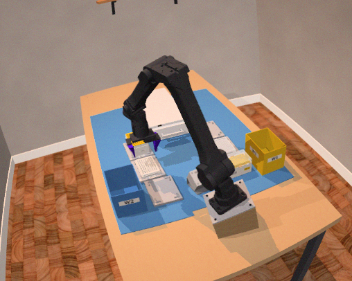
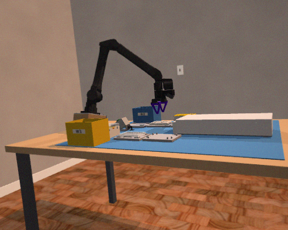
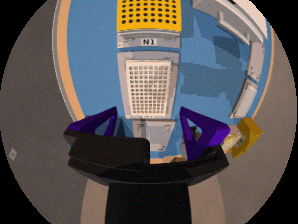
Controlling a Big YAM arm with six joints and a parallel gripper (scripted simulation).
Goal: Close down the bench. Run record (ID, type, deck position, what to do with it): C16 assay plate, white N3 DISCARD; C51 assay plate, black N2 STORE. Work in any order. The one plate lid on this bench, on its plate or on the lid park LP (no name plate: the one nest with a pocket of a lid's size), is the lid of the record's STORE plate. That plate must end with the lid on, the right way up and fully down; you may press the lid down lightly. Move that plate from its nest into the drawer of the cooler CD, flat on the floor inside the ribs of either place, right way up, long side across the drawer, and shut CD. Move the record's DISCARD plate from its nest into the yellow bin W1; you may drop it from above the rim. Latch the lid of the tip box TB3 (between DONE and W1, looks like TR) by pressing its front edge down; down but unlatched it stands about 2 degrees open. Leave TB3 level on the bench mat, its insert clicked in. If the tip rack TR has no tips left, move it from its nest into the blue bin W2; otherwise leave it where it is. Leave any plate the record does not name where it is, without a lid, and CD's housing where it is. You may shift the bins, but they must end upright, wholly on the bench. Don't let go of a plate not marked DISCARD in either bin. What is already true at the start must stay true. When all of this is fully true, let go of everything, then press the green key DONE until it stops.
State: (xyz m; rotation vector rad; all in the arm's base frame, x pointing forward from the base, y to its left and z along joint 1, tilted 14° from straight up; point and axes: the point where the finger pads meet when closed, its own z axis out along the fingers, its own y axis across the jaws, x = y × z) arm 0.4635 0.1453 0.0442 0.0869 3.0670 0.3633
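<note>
Right now the white assay plate is 8 cm below my hand. Also, from my hand: tip rack TR: 16 cm ahead, 1 cm to the right, 4 cm below; then lid park LP: 17 cm behind, 9 cm below; then name plate N1: 10 cm ahead, 1 cm to the right, 8 cm below.
</note>
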